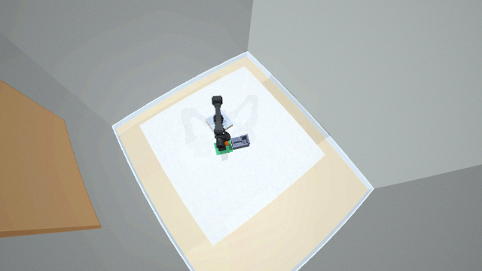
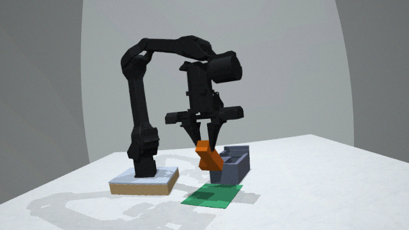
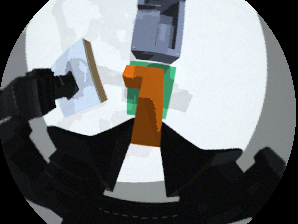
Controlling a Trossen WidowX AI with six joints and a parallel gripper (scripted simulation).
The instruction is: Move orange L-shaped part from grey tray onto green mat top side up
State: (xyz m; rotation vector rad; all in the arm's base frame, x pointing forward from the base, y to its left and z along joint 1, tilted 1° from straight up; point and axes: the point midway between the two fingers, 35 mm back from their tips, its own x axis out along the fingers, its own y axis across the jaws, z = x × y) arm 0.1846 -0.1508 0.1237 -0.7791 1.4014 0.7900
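Now: the green mat 14 cm below my gripper tip, 2 cm to the left of it and 1 cm ahead of it. From my gripper tip the other things lie so: orange L-shaped part 4 cm to the left, 3 cm below; then grey tray 15 cm to the left, 14 cm below, 9 cm ahead.
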